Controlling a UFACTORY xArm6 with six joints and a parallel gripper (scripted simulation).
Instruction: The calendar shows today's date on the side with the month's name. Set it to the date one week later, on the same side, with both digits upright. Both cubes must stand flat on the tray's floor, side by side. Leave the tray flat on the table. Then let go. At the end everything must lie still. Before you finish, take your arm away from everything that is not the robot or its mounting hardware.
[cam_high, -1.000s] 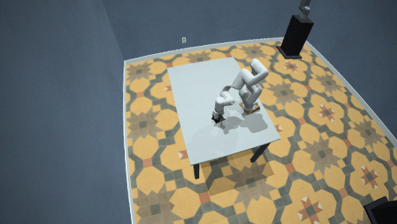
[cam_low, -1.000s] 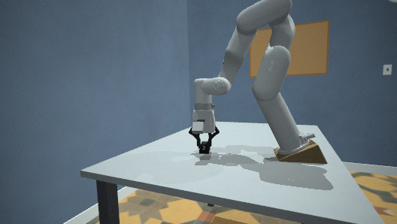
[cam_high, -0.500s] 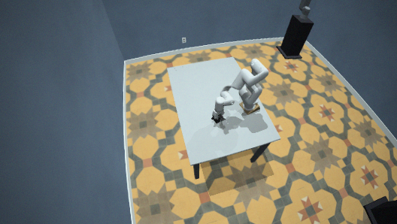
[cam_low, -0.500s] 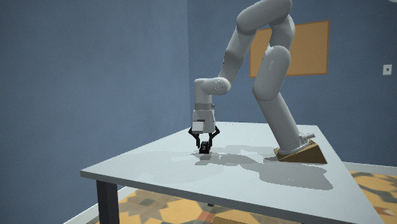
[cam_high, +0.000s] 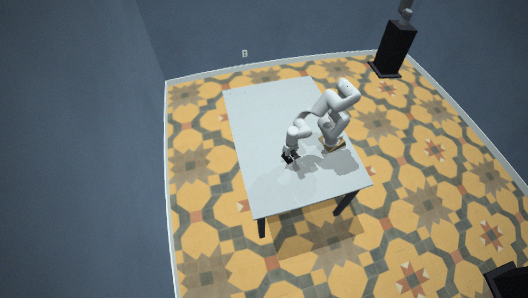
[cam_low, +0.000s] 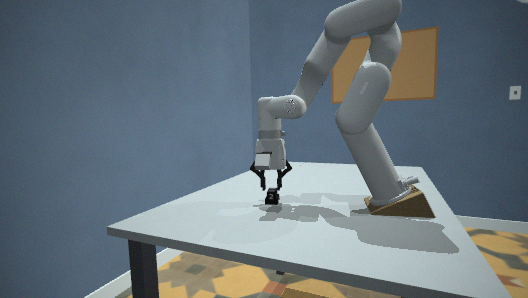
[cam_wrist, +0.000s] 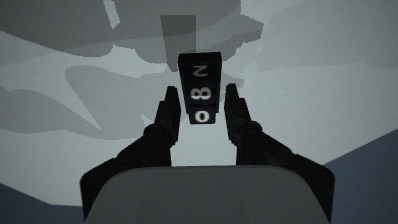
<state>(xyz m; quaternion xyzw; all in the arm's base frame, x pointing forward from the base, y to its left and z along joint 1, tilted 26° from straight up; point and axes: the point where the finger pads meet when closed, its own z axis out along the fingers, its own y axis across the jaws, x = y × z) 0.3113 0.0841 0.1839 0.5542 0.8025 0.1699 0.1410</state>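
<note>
My gripper is now 2 cm to the left of the black calendar tray and 5 cm above it.
</note>
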